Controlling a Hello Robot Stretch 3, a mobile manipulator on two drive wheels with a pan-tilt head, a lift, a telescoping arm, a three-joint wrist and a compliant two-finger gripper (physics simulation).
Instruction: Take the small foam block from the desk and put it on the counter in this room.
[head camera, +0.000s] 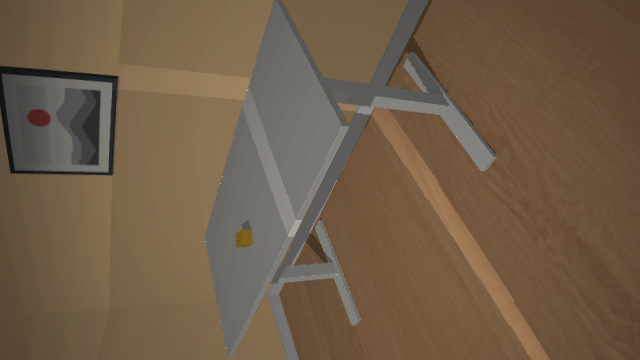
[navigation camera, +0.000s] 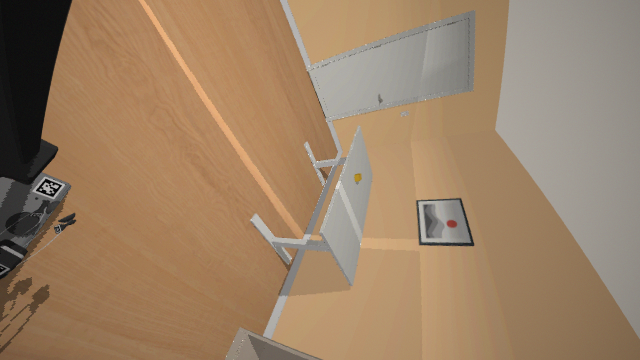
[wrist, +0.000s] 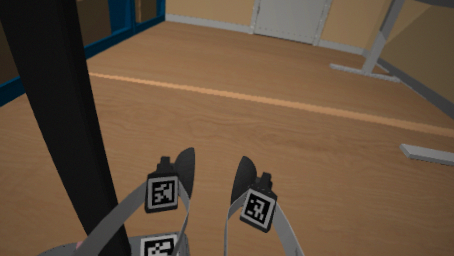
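Pixels of known places: gripper, fingertip midpoint: (navigation camera: 66, 207); robot's base, origin of the base link: (navigation camera: 23, 221).
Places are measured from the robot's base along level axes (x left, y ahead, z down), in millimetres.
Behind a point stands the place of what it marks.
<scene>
A small yellow foam block (head camera: 244, 238) @(x 1004, y 1495, z -755 mm) (navigation camera: 357, 177) @(x 1005, y 1493, z -751 mm) sits on the light grey desk (head camera: 295, 115) @(x 409, y 1320, z -720 mm) (navigation camera: 334, 220) @(x 464, y 1165, z -720 mm), toward one end of its top. The head and navigation views are turned sideways. My gripper (wrist: 215, 169) @(x 81, y 55, z -401 mm) is open, with bare floor showing between its two fingertips in the wrist view. It is over the floor, well away from the desk and the block. In the navigation view the gripper is small, at the left edge. The counter cannot be made out for certain in these views.
A framed picture (head camera: 60, 122) @(x 728, y 1999, z -1477 mm) (navigation camera: 445, 222) @(x 727, y 1999, z -1506 mm) hangs on the wall by the desk. A white door (navigation camera: 390, 70) @(x 2598, y 1451, z -1126 mm) (wrist: 291, 20) is in the far wall. Part of a grey-brown open cabinet (navigation camera: 242, 340) @(x -444, y 1276, z -85 mm) shows at the navigation view's bottom edge. Blue shelving (wrist: 127, 31) stands at the wrist view's upper left.
</scene>
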